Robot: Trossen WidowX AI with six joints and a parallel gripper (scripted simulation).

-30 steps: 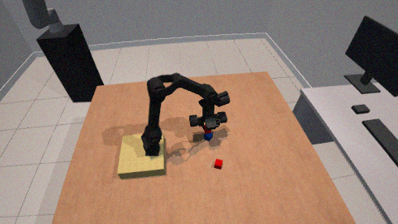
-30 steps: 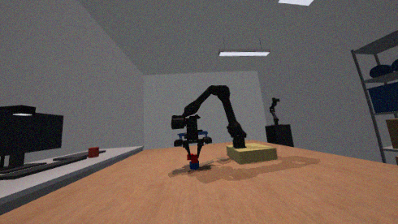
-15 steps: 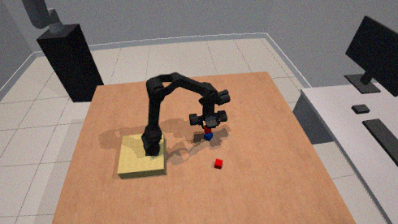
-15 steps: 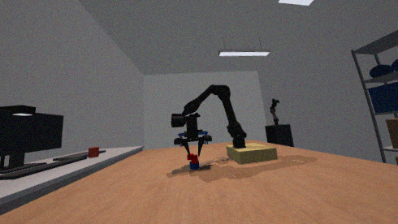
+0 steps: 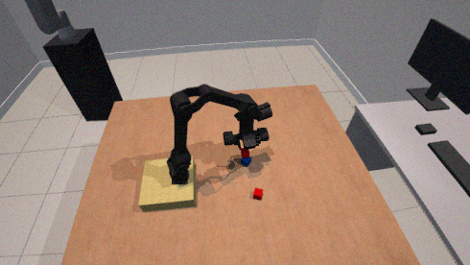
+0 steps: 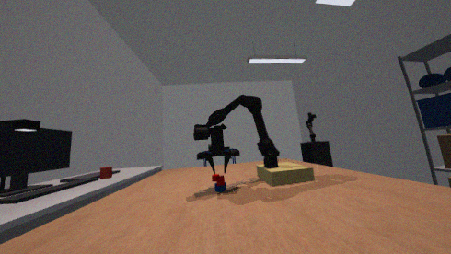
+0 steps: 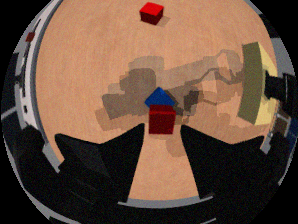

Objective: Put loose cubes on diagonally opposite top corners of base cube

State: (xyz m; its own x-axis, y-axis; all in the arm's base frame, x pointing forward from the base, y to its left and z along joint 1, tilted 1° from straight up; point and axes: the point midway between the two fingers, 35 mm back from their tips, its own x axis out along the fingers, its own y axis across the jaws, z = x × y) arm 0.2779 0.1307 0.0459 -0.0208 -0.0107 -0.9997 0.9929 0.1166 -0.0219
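My gripper tip is 60 mm above the blue cube and 20 mm to the left of it.
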